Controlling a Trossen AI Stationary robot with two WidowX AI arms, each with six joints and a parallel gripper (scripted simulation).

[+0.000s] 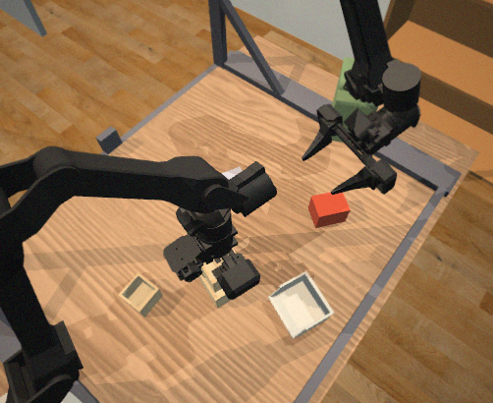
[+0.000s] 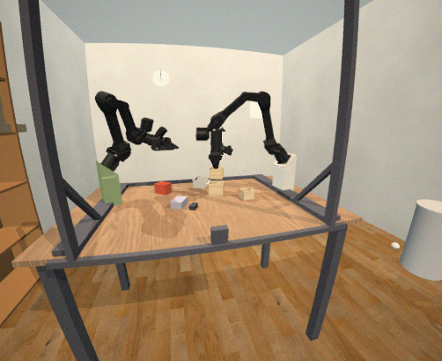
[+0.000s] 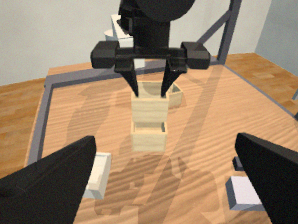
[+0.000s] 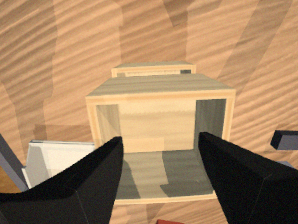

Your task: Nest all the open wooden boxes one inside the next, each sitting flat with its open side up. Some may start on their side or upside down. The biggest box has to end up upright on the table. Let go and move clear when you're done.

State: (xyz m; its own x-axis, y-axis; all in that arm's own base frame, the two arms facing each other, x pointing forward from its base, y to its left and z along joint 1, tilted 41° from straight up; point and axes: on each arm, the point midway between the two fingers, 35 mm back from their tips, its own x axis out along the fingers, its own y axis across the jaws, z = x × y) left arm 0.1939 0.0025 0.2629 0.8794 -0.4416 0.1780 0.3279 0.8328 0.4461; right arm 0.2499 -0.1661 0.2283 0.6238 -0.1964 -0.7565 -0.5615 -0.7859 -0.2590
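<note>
The medium tan wooden box lies 60 mm below my right hand. Also, from my right hand: small tan wooden box 110 mm behind, 130 mm to the right, 150 mm below; then white box 160 mm ahead, 60 mm to the left, 140 mm below; then small dark block 180 mm behind, 140 mm to the left, 150 mm below.
</note>
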